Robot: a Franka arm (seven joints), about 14 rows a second.
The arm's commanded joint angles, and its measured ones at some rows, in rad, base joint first. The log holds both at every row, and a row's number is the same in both.
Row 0, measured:
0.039, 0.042, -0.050, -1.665, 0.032, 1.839, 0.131
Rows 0 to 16, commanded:
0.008, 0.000, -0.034, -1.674, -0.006, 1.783, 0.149
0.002, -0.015, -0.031, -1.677, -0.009, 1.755, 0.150
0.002, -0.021, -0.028, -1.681, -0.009, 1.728, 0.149
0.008, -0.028, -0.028, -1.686, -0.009, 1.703, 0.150
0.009, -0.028, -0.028, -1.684, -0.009, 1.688, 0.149
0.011, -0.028, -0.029, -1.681, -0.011, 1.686, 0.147
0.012, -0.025, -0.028, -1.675, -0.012, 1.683, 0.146
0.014, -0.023, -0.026, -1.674, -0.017, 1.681, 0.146
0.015, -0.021, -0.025, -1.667, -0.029, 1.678, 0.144
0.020, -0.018, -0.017, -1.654, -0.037, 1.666, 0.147
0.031, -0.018, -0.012, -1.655, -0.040, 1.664, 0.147
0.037, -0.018, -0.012, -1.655, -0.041, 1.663, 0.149
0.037, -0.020, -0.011, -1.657, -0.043, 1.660, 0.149
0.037, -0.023, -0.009, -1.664, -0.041, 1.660, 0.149
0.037, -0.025, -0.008, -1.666, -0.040, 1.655, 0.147
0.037, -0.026, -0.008, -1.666, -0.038, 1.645, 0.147
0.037, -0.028, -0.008, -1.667, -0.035, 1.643, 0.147
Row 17, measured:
0.039, -0.012, -0.013, -1.662, -0.026, 1.666, 0.132
